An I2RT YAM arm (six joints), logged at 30 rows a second.
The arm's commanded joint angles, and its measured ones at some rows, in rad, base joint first. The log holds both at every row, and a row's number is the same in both.
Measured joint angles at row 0:
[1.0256, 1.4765, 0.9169, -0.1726, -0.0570, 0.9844]
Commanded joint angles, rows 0 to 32:
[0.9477, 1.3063, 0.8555, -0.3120, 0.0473, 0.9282]
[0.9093, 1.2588, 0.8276, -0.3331, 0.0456, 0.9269]
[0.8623, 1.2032, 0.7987, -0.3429, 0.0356, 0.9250]
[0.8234, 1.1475, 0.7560, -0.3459, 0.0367, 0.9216]
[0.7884, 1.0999, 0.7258, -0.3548, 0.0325, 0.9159]
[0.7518, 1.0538, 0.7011, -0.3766, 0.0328, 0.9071]
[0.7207, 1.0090, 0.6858, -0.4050, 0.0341, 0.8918]
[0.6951, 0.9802, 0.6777, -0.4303, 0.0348, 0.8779]
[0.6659, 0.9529, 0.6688, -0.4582, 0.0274, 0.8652]
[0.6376, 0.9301, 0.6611, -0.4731, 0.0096, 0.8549]
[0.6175, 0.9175, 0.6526, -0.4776, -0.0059, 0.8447]
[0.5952, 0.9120, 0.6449, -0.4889, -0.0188, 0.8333]
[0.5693, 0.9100, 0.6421, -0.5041, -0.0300, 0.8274]
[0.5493, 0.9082, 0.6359, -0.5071, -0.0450, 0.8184]
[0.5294, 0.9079, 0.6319, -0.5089, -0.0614, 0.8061]
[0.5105, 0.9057, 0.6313, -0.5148, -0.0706, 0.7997]
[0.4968, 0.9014, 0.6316, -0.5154, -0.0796, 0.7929]
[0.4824, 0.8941, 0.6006, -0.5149, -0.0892, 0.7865]
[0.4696, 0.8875, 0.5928, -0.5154, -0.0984, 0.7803]
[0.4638, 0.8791, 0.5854, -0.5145, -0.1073, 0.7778]
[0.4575, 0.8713, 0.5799, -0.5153, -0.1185, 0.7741]
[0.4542, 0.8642, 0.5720, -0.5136, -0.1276, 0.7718]
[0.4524, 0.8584, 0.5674, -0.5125, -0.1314, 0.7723]
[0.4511, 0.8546, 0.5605, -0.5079, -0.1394, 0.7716]
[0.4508, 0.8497, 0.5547, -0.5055, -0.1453, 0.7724]
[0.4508, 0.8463, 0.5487, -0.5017, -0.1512, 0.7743]
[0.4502, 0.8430, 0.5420, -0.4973, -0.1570, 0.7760]
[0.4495, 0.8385, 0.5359, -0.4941, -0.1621, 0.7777]
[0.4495, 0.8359, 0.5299, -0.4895, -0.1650, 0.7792]
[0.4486, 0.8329, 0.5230, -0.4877, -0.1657, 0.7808]
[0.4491, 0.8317, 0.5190, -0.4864, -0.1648, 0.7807]
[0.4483, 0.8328, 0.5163, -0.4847, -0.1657, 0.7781]
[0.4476, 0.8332, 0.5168, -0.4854, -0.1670, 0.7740]
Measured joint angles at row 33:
[0.4522, 0.8429, 0.5270, -0.4828, -0.1581, 0.7856]
